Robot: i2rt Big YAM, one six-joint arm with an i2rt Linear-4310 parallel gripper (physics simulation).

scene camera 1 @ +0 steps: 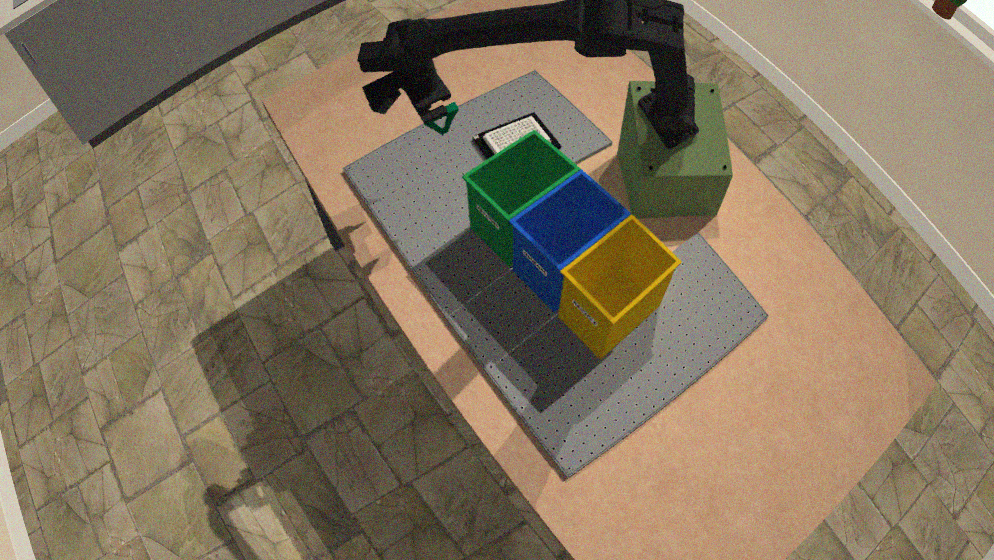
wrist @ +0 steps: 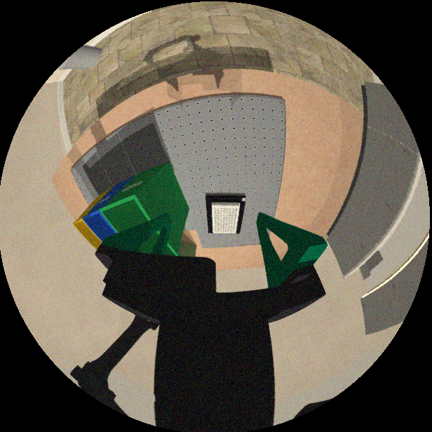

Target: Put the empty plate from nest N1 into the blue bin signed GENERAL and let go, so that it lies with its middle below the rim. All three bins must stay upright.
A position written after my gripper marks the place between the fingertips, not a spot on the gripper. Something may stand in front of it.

I see my gripper (scene camera 1: pixel 434 117), a green bin (scene camera 1: pixel 504 185), a yellow bin (scene camera 1: pixel 611 288), a blue bin (scene camera 1: pixel 548 235) and a white plate (scene camera 1: pixel 497 140).
The green bin is seen too in the wrist view (wrist: pixel 154 191). The blue bin is seen too in the wrist view (wrist: pixel 94 219). The white plate is seen too in the wrist view (wrist: pixel 224 214).
